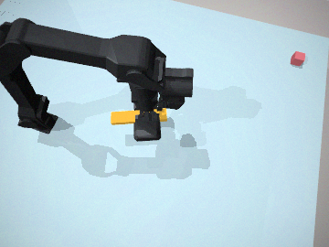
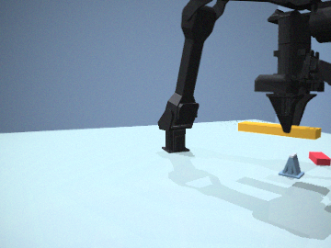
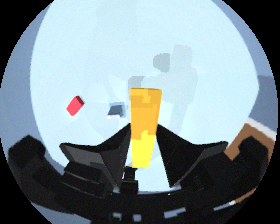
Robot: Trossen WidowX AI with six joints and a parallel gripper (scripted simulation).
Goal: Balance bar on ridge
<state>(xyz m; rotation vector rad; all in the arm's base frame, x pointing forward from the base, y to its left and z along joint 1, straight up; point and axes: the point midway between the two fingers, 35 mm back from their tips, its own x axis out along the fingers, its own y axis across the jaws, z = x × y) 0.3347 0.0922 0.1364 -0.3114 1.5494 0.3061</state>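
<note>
Right now my gripper tip is 60 mm above the ridge, 50 mm to the right of it and 40 mm past it. Also, from my gripper tip: flat red block 190 mm to the left, 90 mm below, 80 mm behind; orange bar 30 mm behind, 10 mm to the right; small red cube 410 mm to the left, 410 mm ahead, 90 mm below.
</note>
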